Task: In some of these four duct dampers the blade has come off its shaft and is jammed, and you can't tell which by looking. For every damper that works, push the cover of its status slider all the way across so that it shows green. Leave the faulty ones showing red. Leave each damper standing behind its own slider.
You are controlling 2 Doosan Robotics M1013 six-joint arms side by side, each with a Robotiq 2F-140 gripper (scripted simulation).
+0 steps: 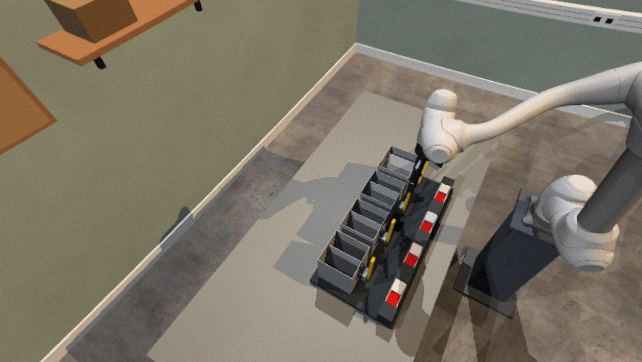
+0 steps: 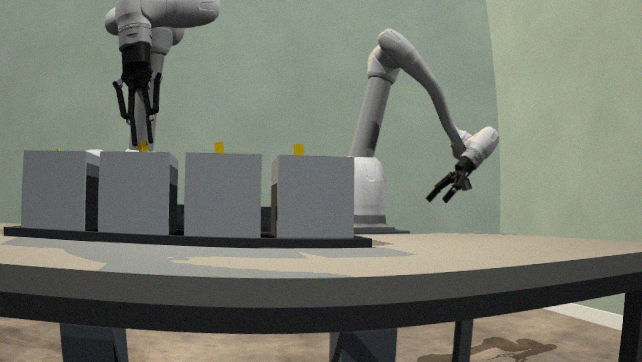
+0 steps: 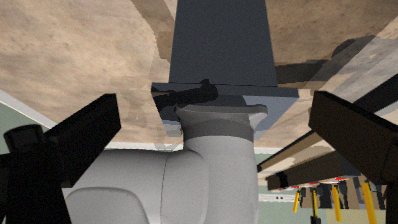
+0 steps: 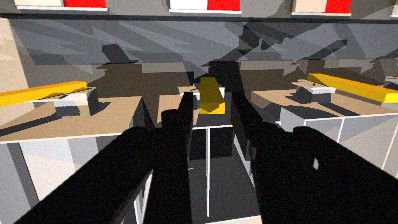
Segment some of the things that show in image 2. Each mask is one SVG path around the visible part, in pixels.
My left gripper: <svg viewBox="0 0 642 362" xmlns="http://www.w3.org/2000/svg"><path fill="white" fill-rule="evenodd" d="M473 163L469 159L462 157L456 163L455 171L450 172L434 186L435 188L426 197L428 202L430 203L441 192L440 190L454 183L442 198L447 203L458 190L462 189L467 177L474 170Z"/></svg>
My right gripper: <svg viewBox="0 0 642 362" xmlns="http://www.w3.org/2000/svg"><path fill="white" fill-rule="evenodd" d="M144 44L131 45L122 50L123 72L121 78L112 83L116 89L121 117L126 119L126 123L131 126L133 146L137 146L134 120L135 90L140 87L142 90L146 110L148 142L150 144L153 143L151 122L155 119L154 114L159 112L159 91L162 75L152 71L150 47ZM123 82L128 86L129 92L128 113L126 112L121 89ZM151 77L153 77L154 81L152 109L147 84Z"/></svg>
A damper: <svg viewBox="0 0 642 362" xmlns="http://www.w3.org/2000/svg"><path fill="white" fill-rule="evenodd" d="M24 150L21 227L75 231L98 229L100 157L87 151L60 151L60 149L55 151Z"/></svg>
A damper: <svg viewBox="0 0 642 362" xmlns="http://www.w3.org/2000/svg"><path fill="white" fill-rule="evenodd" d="M186 152L184 236L261 238L262 154L224 153L223 142L214 143L215 153Z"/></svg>
